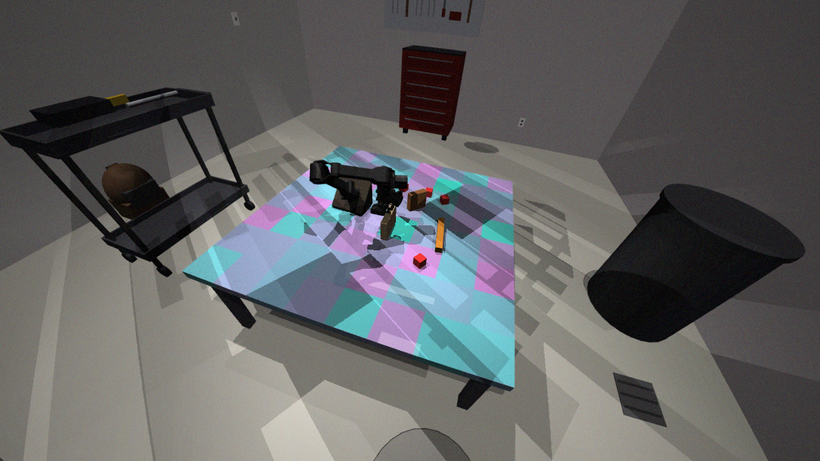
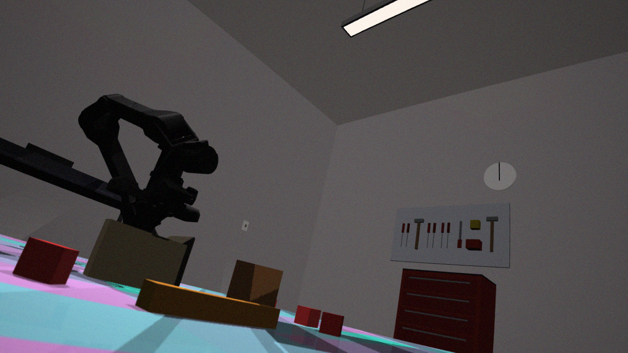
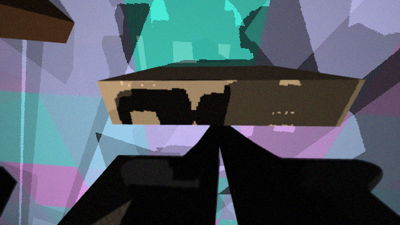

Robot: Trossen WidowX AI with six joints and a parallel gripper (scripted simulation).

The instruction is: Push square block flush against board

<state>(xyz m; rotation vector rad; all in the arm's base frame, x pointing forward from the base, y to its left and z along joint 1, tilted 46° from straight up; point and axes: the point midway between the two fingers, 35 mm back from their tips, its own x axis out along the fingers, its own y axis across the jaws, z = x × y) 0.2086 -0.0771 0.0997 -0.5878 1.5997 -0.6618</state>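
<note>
The wide tan block lies 3 cm ahead of my gripper tip and 3 cm below it. Round my gripper tip: long orange board 28 cm ahead, 3 cm to the left, 7 cm below; then brown block 12 cm ahead, 22 cm to the left, 3 cm below.
</note>
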